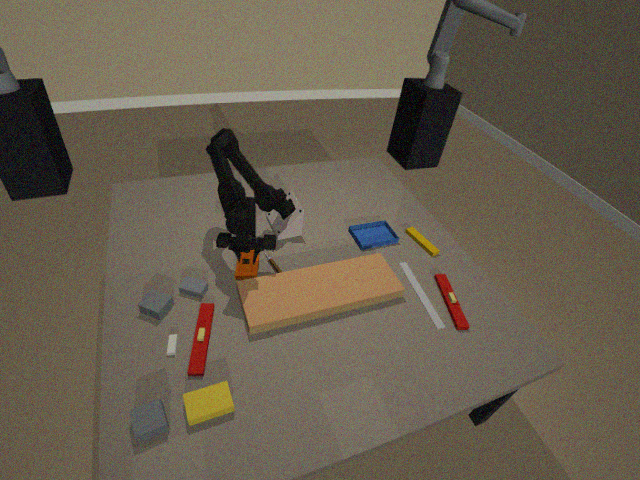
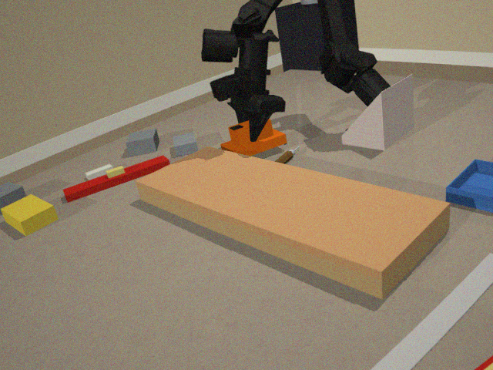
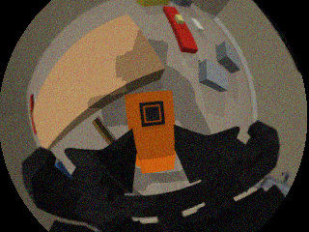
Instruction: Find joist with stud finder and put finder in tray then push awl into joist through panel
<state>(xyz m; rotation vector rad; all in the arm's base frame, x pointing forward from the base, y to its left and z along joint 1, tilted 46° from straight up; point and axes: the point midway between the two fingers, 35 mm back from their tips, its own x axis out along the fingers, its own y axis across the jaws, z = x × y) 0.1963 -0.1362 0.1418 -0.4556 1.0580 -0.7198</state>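
My gripper tip is now 20 mm past the awl, 90 mm to the right of it and 30 mm above it. The rest, counted from my gripper tip: small white piece (230 mm ahead, 260 mm to the right, 30 mm below); then yellow block (420 mm ahead, 190 mm to the right, 20 mm below); then orange stud finder (10 mm ahead, 20 mm above).
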